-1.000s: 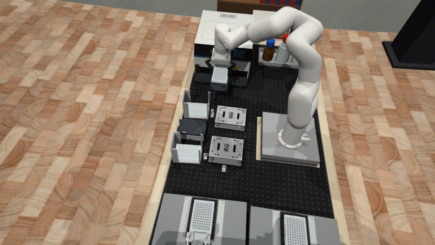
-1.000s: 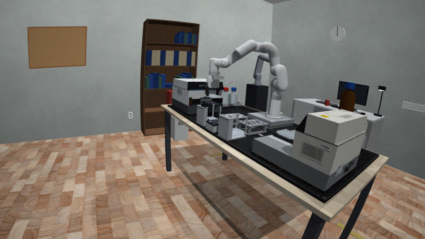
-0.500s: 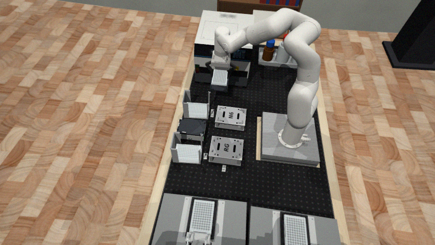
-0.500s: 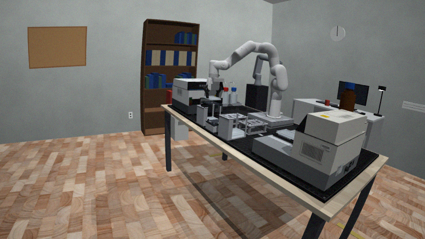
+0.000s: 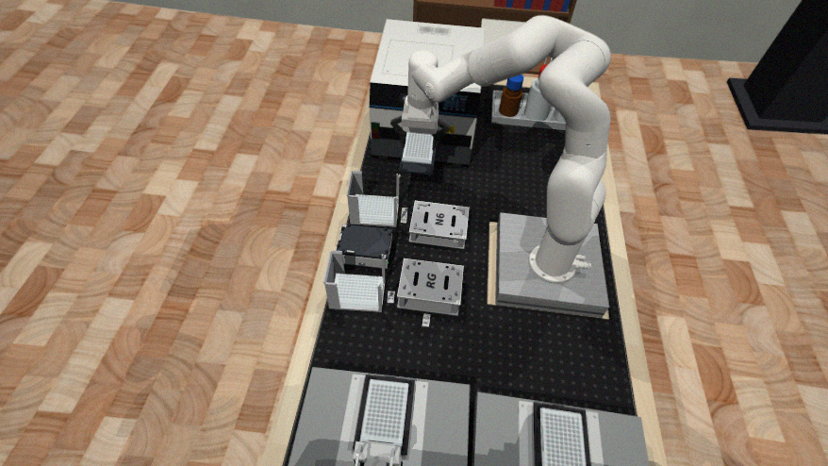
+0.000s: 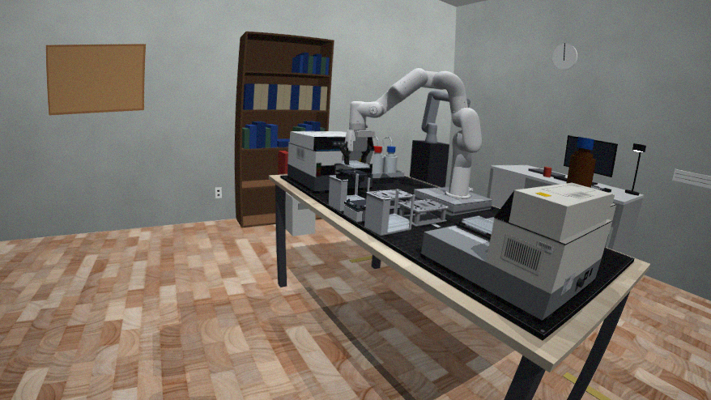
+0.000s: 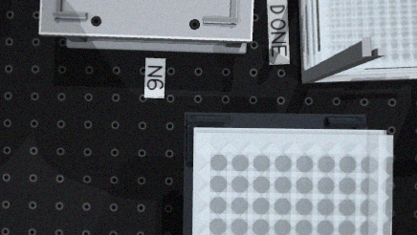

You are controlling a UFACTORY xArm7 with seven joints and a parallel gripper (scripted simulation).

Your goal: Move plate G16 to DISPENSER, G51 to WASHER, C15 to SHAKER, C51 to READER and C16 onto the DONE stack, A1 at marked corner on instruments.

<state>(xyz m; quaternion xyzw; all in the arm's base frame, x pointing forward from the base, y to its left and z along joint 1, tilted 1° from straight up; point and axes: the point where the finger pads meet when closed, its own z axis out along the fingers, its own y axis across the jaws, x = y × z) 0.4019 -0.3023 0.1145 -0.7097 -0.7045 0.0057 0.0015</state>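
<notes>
Right now the dark pull-out tray is 50 mm below my hand.
</notes>
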